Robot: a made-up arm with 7 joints. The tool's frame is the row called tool. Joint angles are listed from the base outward. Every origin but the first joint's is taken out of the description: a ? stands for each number. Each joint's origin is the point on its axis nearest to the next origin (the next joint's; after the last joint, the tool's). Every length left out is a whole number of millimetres.
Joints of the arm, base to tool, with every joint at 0 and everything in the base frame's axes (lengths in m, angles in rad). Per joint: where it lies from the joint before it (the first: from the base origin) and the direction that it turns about. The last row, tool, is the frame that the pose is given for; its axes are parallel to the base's.
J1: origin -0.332 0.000 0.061 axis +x
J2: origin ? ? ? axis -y
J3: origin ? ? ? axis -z
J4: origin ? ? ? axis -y
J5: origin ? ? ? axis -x
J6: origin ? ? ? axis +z
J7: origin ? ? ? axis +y
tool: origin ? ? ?
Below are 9 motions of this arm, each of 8 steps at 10 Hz.
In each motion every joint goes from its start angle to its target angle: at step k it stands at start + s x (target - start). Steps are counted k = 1, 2, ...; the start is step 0. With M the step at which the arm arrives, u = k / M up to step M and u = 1 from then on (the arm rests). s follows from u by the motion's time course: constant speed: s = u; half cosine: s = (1 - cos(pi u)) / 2; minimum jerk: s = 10 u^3 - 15 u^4 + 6 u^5.
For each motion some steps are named. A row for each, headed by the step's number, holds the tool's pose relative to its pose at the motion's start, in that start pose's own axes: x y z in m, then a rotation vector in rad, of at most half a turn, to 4 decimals.
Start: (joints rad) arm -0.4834 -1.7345 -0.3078 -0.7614 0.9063 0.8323 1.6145
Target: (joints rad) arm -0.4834 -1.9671 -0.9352 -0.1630 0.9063 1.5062 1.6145
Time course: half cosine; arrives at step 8
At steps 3, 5, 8:
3: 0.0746 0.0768 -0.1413 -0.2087 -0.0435 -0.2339
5: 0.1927 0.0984 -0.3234 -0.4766 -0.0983 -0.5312
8: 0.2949 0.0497 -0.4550 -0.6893 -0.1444 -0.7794

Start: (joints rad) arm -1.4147 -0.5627 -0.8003 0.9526 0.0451 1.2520 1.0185
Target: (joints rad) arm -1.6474 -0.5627 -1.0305 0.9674 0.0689 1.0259 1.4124
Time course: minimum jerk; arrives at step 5
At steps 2, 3, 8:
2: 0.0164 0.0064 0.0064 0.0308 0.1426 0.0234
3: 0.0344 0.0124 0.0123 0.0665 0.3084 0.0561
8: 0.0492 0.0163 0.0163 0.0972 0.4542 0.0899

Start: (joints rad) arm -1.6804 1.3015 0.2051 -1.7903 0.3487 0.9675 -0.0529
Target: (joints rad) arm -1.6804 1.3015 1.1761 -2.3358 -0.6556 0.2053 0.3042
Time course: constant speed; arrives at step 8
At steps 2, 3, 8:
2: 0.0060 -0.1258 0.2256 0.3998 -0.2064 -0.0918
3: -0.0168 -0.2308 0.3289 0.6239 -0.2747 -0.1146
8: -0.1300 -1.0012 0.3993 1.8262 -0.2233 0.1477

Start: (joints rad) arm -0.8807 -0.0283 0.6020 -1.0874 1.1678 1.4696 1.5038
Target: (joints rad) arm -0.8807 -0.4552 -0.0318 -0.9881 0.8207 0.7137 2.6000
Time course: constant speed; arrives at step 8
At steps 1, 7, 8:
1: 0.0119 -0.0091 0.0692 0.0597 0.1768 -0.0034
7: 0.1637 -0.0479 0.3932 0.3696 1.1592 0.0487
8: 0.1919 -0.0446 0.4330 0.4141 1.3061 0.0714

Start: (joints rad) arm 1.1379 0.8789 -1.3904 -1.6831 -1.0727 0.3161 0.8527
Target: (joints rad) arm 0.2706 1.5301 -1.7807 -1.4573 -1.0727 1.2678 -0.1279
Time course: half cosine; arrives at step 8
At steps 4, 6, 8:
4: 0.3718 -0.2739 -0.3787 -0.6293 -0.4269 -0.1816
6: 0.4848 -0.6538 -0.6364 -1.0855 -0.4181 -0.1172
8: 0.4652 -0.8216 -0.7154 -1.2297 -0.3409 -0.0480

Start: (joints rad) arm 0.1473 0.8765 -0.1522 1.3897 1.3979 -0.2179 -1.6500
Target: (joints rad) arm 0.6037 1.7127 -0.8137 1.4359 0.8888 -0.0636 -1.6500
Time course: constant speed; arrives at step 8
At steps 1, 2, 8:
1: 0.0591 0.0134 -0.0465 -0.1025 0.0047 -0.0957
2: 0.1173 0.0182 -0.0907 -0.2007 -0.0129 -0.1888
8: 0.4100 -0.0043 -0.1247 -0.5493 -0.5219 -0.6375

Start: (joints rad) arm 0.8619 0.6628 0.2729 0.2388 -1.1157 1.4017 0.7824
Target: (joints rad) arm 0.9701 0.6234 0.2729 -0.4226 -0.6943 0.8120 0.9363
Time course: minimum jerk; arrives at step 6
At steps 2, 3, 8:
2: 0.1082 -0.1107 0.0925 0.2172 0.1194 -0.1563
3: 0.2416 -0.3158 0.1607 0.5223 0.2933 -0.3485
8: 0.3961 -0.7153 0.0813 1.0501 0.6241 -0.6070

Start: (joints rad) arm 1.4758 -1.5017 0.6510 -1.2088 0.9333 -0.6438 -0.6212
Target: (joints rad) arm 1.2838 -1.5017 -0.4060 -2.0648 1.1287 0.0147 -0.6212
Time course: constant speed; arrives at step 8
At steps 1, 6, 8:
1: -0.1359 0.0383 0.0208 0.0060 -0.0425 0.2252
6: -0.6777 -0.1995 -0.0229 -0.1442 -0.0170 1.3286
8: -0.7420 -0.4025 -0.0247 -0.2849 0.1324 1.7217

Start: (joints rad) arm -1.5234 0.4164 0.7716 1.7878 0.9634 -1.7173 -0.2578
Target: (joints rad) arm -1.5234 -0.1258 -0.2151 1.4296 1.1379 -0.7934 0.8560
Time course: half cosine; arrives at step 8
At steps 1, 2, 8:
1: -0.0358 0.0099 -0.0082 -0.0005 0.0737 0.0641
2: -0.1406 0.0266 -0.0227 -0.0112 0.2847 0.2481
8: -0.6559 -0.3430 0.2424 -0.6262 1.7703 1.8078

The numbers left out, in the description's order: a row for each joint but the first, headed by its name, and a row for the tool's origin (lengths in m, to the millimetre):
J2: 0.000 0.319 -0.022
J3: -0.098 0.000 -0.235
J4: 0.061 0.036 0.000
J5: 0.242 0.000 0.314
J6: 0.000 0.042 -0.075
J7: 0.077 0.628 0.000
tool: -0.041 0.000 0.090

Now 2 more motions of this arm.
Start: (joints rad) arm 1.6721 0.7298 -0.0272 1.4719 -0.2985 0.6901 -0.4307
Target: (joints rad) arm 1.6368 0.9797 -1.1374 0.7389 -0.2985 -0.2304 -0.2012
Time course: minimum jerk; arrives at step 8
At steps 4, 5, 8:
4: 0.2970 -0.2566 0.2054 0.4492 0.1338 -0.5192
5: 0.3762 -0.3769 0.2313 0.6736 0.3065 -0.6287
8: 0.4465 -0.4495 0.2092 0.9086 0.5907 -0.6390

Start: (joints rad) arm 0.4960 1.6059 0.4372 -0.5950 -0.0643 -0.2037 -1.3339
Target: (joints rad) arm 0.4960 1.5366 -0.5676 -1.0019 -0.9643 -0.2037 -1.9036
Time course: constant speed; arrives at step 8
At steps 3, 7, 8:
3: -0.0928 0.1313 0.1821 0.2454 0.0398 -0.0126
7: -0.2810 0.2301 0.3667 0.3808 0.1463 -0.0090
8: -0.3423 0.2420 0.4019 0.3835 0.1675 0.0035

